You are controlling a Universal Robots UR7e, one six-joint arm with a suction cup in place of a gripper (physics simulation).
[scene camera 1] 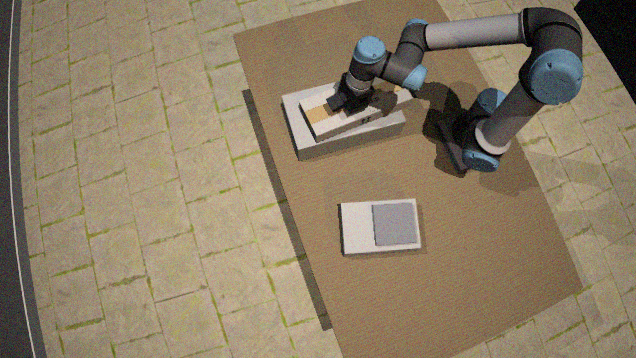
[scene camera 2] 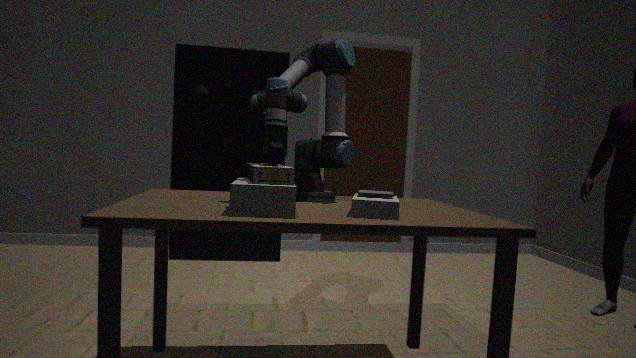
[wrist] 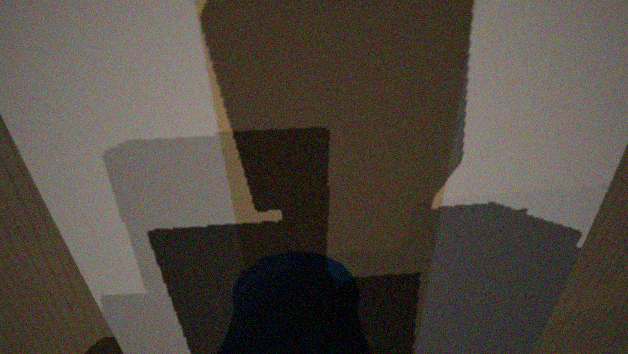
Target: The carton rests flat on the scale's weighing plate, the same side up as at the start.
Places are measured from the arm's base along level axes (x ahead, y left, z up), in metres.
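Pixels of known places: hand, tool point: [wrist: 296, 268]; arm's base, link origin: [scene camera 2: 307, 191].
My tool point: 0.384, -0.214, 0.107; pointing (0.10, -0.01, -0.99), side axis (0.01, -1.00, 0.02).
Ahead of a thing's pixels: the offset from my tool point to its top centre, as dx, dy, dz. Level surfaces: height alone.
The carton {-0.032, -0.012, +0.013} [scene camera 1: 325, 131] [scene camera 2: 272, 174] [wrist: 125, 75] is a flat, white box with a tan band along its top and dark marks on its sides. It lies flat and turned a little on a pale grey block {+0.003, -0.026, -0.042} [scene camera 1: 350, 141] [scene camera 2: 263, 201]. My suction gripper [scene camera 2: 274, 162] [wrist: 297, 260] points down and meets the carton's top; the contact spot is partly hidden by the tool and shadow. The white scale {+0.065, +0.360, -0.065} [scene camera 1: 356, 227] [scene camera 2: 375, 207] stands apart on the table, with its grey weighing plate {+0.028, +0.374, -0.065} [scene camera 1: 395, 223] [scene camera 2: 376, 193] bare.
The wooden table {dz -0.140} [scene camera 1: 465, 250] [scene camera 2: 430, 212] carries the block, the scale and the arm's base [scene camera 1: 480, 150] [scene camera 2: 315, 190]. The block is close to one long table edge. A human figure [scene camera 2: 620, 185] stands beyond the table at the right in scene camera 2.
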